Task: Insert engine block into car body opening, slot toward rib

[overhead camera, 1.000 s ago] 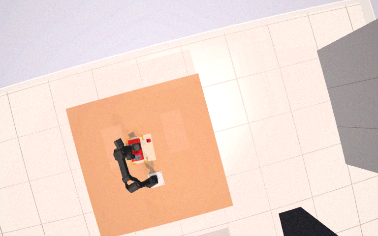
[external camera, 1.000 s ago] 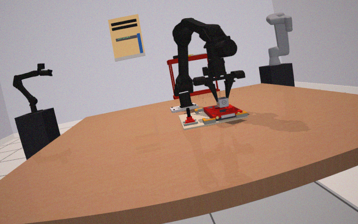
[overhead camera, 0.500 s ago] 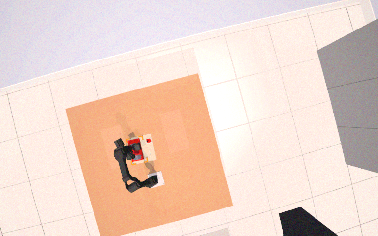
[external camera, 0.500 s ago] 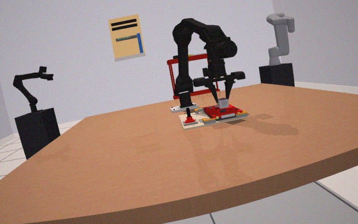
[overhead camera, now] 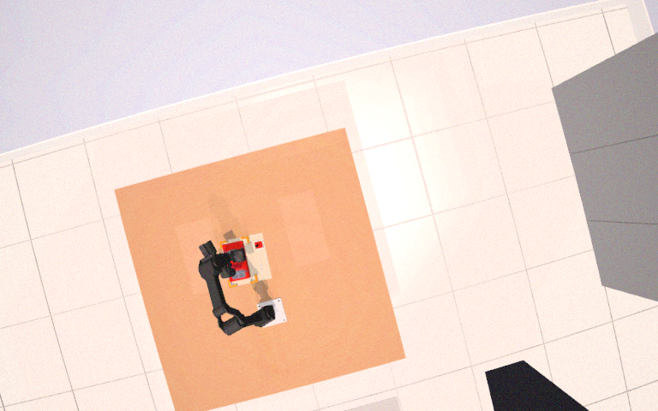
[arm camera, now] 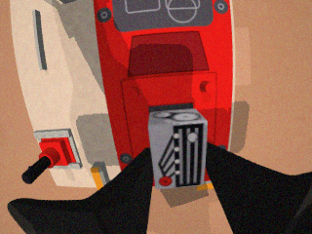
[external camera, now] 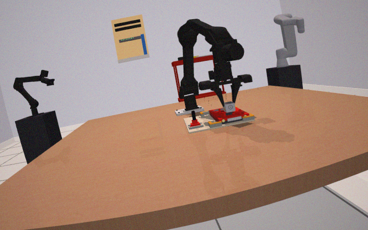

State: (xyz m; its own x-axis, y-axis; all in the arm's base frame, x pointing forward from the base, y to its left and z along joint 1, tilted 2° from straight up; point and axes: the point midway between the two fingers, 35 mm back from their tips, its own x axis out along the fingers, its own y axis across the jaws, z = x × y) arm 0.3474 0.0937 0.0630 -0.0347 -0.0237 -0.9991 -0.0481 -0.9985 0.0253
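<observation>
My gripper tip is now 40 mm past the base plate, 30 mm to the left of it and 40 mm above it. Round my gripper tip: engine block: 10 mm below.
</observation>
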